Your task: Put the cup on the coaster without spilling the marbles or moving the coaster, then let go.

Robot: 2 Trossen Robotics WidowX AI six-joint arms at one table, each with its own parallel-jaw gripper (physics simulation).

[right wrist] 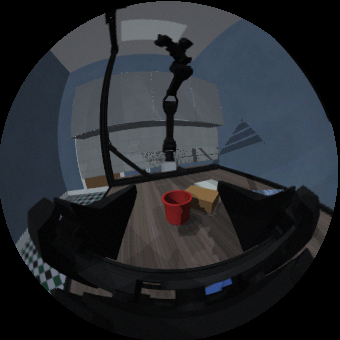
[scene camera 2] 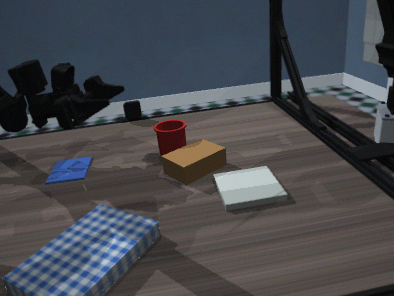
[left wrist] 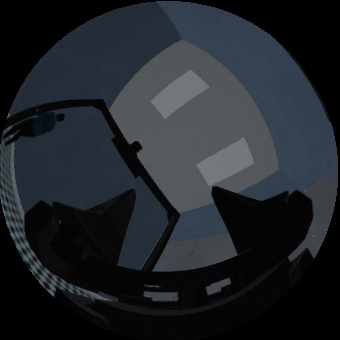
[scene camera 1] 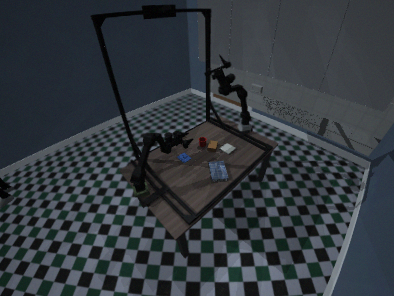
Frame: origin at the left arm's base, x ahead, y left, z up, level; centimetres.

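Where they show: left gripper, fingertip midpoint: [left wrist: 174, 192] [scene camera 1: 213, 57]; right gripper, fingertip midpoint: [right wrist: 177, 186] [scene camera 2: 117, 95] [scene camera 1: 190, 135]; left arm's base, origin of the base link: [right wrist: 169, 160] [scene camera 1: 245, 123]; right arm's base, origin of the base link: [scene camera 1: 140, 187].
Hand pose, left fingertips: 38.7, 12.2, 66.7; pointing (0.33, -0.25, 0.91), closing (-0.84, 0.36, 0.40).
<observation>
Each offset is from my left fingertips to the centre of the thing, as dx, dy, dz. "pt": to the spot under its first point.
A red cup @(+8.3, +0.2, -71.0) [scene camera 1: 202, 142] [scene camera 2: 171, 138] [right wrist: 177, 209] stands upright on the table; no marbles can be made out inside it. A thin blue square @(pt +27.4, +12.4, -74.0) [scene camera 1: 184, 157] [scene camera 2: 70, 170] [right wrist: 218, 286], which looks like the coaster, lies flat and apart from the cup. My right gripper [scene camera 1: 190, 139] [scene camera 2: 116, 96] [right wrist: 177, 186] is open and empty, above the table on the blue square's side of the cup. In the right wrist view the cup shows between its spread fingers, some way beyond the tips. My left gripper [scene camera 1: 214, 65] [left wrist: 174, 192] is open and empty, raised high and far from the cup.
An orange-brown block @(+0.6, +6.2, -72.5) [scene camera 1: 213, 145] [scene camera 2: 195, 162] [right wrist: 204, 199] stands close beside the cup. A white slab @(-11.5, +11.4, -73.8) [scene camera 1: 227, 148] [scene camera 2: 250, 187] lies beyond the block. A blue-and-white checked box @(+5.4, +34.7, -73.1) [scene camera 1: 218, 171] [scene camera 2: 85, 250] lies nearer the table's front. A black frame [scene camera 1: 208, 65] rises over the table.
</observation>
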